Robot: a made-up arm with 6 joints. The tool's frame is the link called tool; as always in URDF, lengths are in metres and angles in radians.
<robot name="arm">
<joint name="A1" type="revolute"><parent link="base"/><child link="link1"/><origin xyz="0.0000 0.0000 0.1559" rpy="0.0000 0.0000 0.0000"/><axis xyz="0 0 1"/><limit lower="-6.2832" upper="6.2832"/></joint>
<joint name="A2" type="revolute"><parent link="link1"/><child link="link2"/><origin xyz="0.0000 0.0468 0.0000" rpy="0.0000 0.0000 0.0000"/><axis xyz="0 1 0"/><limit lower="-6.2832" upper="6.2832"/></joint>
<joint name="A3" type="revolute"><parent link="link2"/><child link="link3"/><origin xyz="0.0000 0.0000 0.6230" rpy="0.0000 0.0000 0.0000"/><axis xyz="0 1 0"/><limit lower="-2.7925" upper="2.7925"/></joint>
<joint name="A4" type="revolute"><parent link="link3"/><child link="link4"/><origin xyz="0.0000 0.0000 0.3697" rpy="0.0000 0.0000 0.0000"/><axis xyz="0 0 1"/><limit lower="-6.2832" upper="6.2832"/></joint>
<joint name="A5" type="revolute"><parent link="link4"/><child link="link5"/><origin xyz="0.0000 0.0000 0.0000" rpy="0.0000 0.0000 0.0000"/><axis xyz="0 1 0"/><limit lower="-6.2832" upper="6.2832"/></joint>
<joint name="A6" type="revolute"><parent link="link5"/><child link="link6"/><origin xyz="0.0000 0.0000 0.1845" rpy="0.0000 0.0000 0.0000"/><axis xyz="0 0 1"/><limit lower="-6.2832" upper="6.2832"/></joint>
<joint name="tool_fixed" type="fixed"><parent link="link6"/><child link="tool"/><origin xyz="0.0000 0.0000 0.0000" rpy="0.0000 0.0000 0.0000"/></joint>
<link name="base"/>
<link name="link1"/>
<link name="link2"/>
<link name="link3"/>
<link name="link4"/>
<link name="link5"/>
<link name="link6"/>
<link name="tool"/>
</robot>
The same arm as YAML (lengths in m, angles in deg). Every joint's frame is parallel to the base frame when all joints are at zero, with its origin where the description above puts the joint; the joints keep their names.
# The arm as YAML. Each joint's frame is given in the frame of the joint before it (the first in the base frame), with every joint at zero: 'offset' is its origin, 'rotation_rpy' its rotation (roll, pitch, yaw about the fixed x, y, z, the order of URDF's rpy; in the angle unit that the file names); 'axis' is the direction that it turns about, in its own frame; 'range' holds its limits. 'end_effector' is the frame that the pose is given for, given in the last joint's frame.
length_unit: m
angle_unit: deg
chain:
  - id: A1
    offset: [0.0, 0.0, 0.1559]
    rotation_rpy: [0.0, 0.0, 0.0]
    axis: [0.0, 0.0, 1.0]
    range: [-360.0, 360.0]
  - id: A2
    offset: [0.0, 0.0468, 0.0]
    rotation_rpy: [0.0, 0.0, 0.0]
    axis: [0.0, 1.0, 0.0]
    range: [-360.0, 360.0]
  - id: A3
    offset: [0.0, 0.0, 0.623]
    rotation_rpy: [0.0, 0.0, 0.0]
    axis: [0.0, 1.0, 0.0]
    range: [-160.0, 160.0]
  - id: A4
    offset: [0.0, 0.0, 0.3697]
    rotation_rpy: [0.0, 0.0, 0.0]
    axis: [0.0, 0.0, 1.0]
    range: [-360.0, 360.0]
  - id: A5
    offset: [0.0, 0.0, 0.0]
    rotation_rpy: [0.0, 0.0, 0.0]
    axis: [0.0, 1.0, 0.0]
    range: [-360.0, 360.0]
  - id: A6
    offset: [0.0, 0.0, 0.1845]
    rotation_rpy: [0.0, 0.0, 0.0]
    axis: [0.0, 0.0, 1.0]
    range: [-360.0, 360.0]
end_effector:
  offset: [0.0, 0.0, 0.0]
  rotation_rpy: [0.0, 0.0, 0.0]

